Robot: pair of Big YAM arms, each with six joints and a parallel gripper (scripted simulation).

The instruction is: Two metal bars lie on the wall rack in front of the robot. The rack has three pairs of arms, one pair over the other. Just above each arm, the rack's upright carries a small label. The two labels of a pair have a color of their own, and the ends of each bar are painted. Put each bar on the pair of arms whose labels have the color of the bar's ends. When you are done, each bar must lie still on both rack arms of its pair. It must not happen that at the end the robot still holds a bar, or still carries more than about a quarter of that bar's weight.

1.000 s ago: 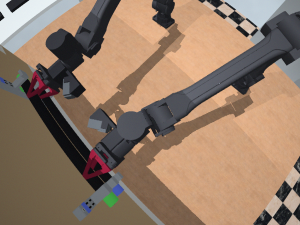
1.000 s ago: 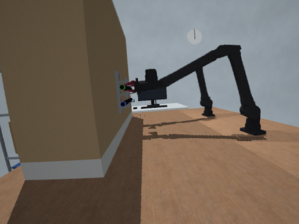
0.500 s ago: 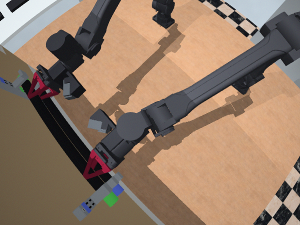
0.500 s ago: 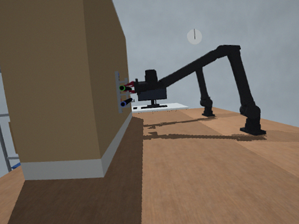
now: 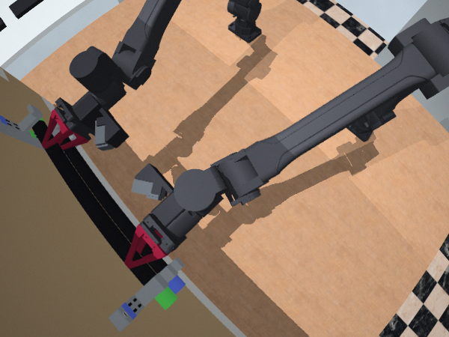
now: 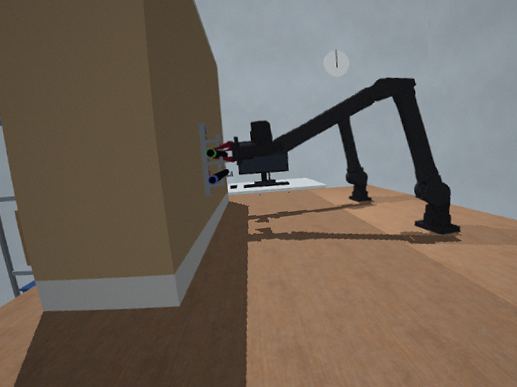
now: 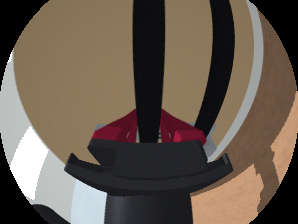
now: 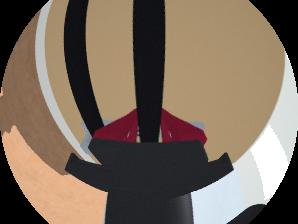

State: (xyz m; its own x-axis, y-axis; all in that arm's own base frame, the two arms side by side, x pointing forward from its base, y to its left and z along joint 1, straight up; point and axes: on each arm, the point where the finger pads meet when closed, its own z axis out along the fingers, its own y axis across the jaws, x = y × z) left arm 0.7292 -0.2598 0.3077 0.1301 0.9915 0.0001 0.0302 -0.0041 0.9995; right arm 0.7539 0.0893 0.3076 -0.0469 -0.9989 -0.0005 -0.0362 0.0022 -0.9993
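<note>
Now: left hand 15 cm to the left of the green-ended bar. Also, from my left hand: brown wall 18 cm ahead, 14 cm above, 13 cm to the right; blue-ended bar 15 cm to the right, 9 cm below.
</note>
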